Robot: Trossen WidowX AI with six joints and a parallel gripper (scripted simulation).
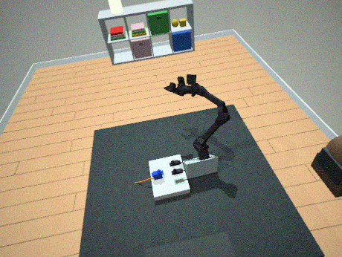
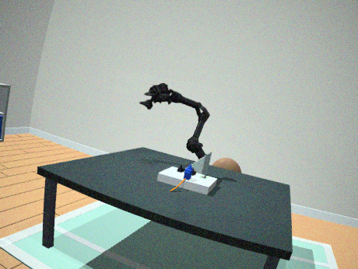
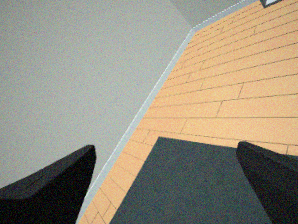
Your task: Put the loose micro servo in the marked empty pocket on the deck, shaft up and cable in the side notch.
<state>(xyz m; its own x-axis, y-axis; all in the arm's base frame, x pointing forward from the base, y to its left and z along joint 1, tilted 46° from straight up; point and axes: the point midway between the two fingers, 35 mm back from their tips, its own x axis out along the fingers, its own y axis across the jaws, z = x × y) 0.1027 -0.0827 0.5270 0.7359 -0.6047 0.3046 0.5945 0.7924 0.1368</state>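
The white deck is 200 mm ahead of my gripper tip, 440 mm to the left of it and 410 mm below it.
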